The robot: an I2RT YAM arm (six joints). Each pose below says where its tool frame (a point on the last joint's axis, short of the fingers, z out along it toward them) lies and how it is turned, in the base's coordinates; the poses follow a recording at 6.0 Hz.
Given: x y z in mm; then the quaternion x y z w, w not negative.
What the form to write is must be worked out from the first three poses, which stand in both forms.
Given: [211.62 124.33 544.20 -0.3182 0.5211 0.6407 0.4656]
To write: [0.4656 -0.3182 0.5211 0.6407 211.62 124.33 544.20]
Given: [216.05 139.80 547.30 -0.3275 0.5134 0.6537 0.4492]
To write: [0.4492 -0.3275 0.5134 0.6537 216.05 139.80 547.30]
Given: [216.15 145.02 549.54 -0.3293 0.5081 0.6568 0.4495]
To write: [0.4495 -0.3293 0.5081 0.6568 216.15 145.02 549.54]
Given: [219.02 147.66 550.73 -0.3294 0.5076 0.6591 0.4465]
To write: [0.4465 -0.3294 0.5076 0.6591 219.02 147.66 550.73]
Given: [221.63 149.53 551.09 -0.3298 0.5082 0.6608 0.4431]
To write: [0.4431 -0.3298 0.5082 0.6608 221.63 149.53 551.09]
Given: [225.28 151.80 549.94 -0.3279 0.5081 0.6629 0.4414]
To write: [0.4414 -0.3279 0.5081 0.6629 225.28 151.80 549.94]
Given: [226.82 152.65 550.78 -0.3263 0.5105 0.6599 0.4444]
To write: [0.4444 -0.3263 0.5105 0.6599 226.82 152.65 550.78]
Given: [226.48 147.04 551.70 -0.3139 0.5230 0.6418 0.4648]
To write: [0.4648 -0.3139 0.5230 0.6418 226.48 147.04 551.70]
